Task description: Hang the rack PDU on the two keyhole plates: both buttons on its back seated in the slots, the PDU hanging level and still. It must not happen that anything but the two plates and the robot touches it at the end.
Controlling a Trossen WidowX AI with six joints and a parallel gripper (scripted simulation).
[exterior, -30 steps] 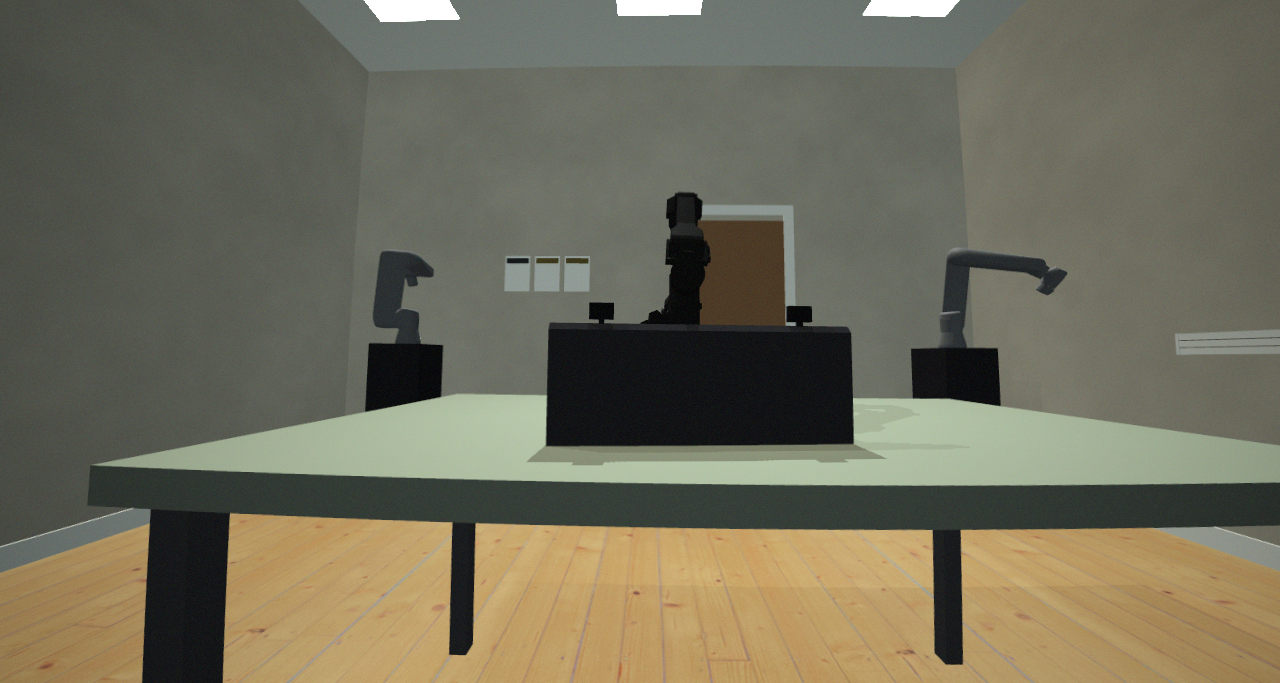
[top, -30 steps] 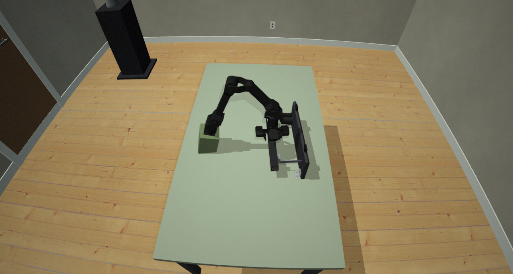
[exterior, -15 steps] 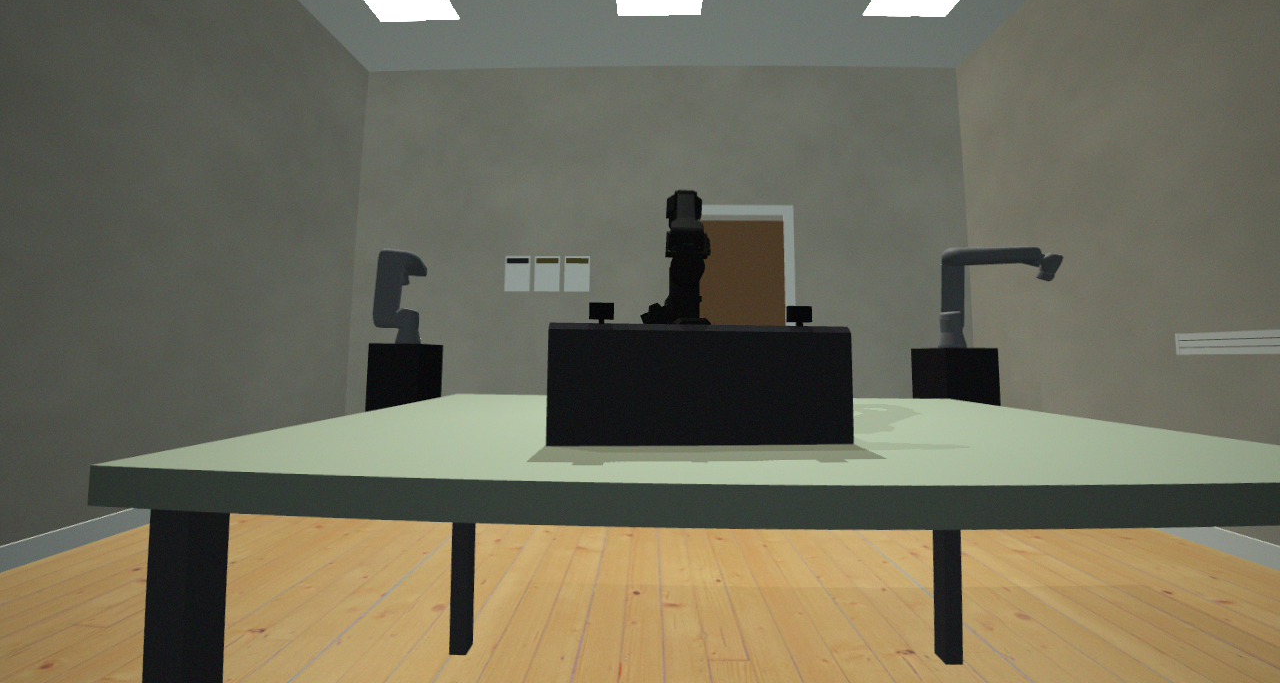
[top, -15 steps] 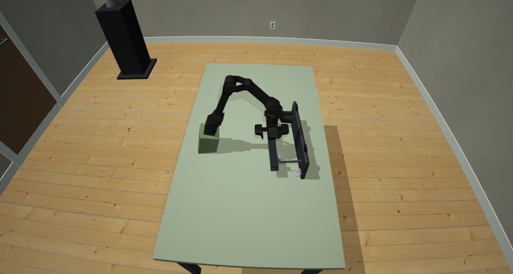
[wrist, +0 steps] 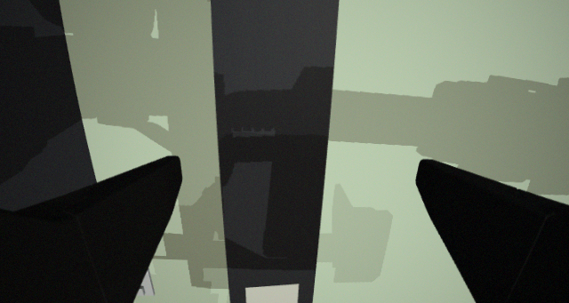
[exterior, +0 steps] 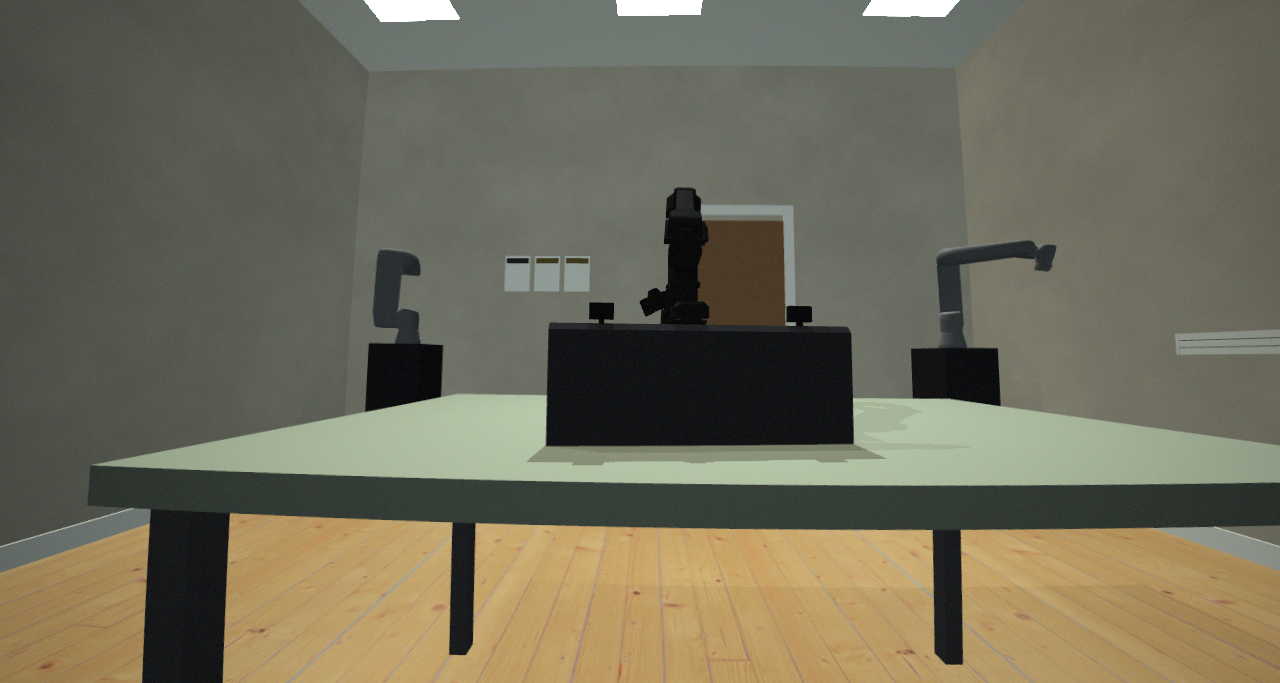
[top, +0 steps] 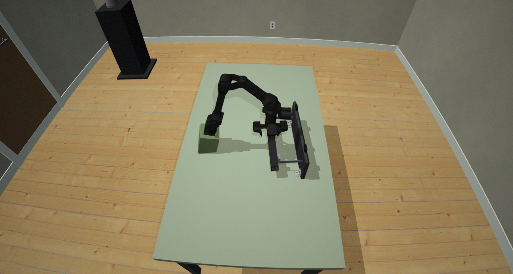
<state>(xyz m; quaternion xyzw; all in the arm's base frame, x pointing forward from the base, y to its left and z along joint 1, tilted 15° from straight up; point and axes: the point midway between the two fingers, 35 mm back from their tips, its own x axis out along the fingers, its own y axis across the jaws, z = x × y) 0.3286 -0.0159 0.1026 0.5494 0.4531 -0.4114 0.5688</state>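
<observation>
The rack PDU is 50 mm below my hand, 20 mm to the right of it and 20 mm ahead of it. Also, from my hand: black panel 170 mm ahead, 70 mm below, 10 mm to the left.
</observation>
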